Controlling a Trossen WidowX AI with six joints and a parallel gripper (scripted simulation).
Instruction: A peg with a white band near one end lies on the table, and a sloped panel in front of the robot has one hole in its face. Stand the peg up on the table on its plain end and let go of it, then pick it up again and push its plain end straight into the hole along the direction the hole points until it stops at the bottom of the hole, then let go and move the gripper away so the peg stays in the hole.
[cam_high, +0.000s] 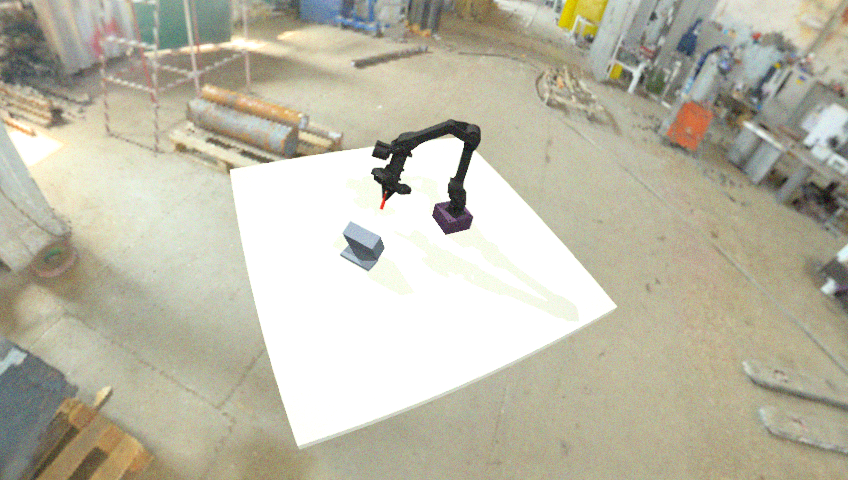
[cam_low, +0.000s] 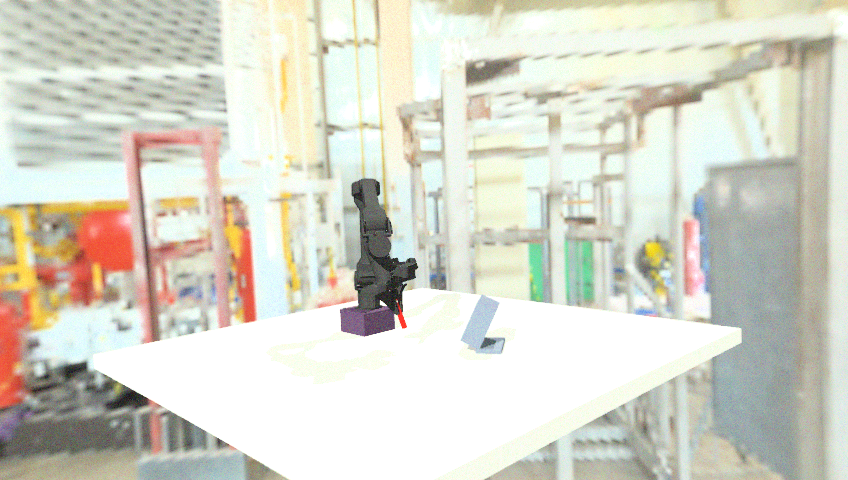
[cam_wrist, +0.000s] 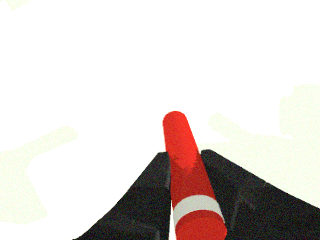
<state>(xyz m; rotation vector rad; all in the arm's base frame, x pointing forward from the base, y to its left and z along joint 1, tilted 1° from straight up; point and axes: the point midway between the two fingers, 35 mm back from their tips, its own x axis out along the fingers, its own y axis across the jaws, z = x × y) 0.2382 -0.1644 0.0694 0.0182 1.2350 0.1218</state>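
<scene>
Right now the grey sloped panel is 170 mm ahead of my gripper tip, 130 mm to the left of it and 30 mm below it. From my gripper tip the other things lie so: red peg 20 mm above, 10 mm behind; then grey foot plate 190 mm ahead, 140 mm to the left, 100 mm below.
</scene>
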